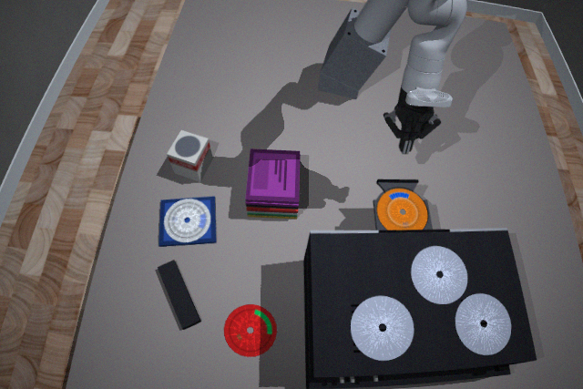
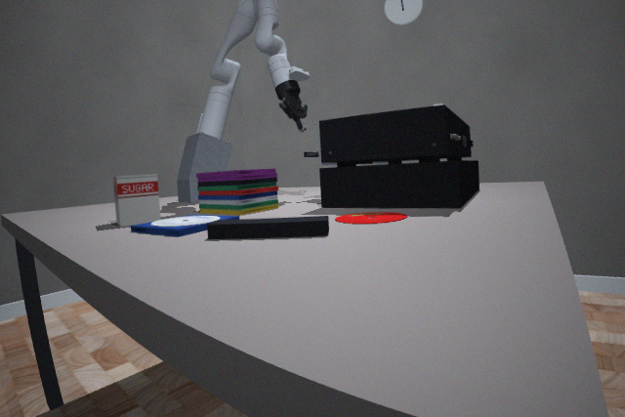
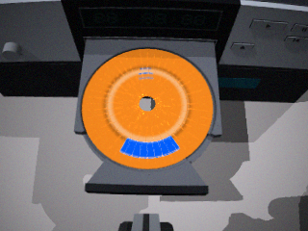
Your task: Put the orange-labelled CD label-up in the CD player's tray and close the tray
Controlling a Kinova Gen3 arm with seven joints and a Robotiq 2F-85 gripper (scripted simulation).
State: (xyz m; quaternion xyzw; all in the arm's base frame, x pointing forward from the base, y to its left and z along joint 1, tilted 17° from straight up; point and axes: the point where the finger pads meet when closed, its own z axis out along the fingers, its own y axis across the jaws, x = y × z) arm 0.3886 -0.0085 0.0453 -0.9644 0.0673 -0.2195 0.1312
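My gripper is now 12 cm short of the orange-labelled CD, 9 cm above it and 1 cm to the left of it. From my hand the other things lie so: black box (34 cm ahead, 18 cm below, 3 cm to the right); then sugar box (50 cm to the right, 18 cm below, 11 cm behind); then purple case (29 cm to the right, 14 cm below, 2 cm behind).
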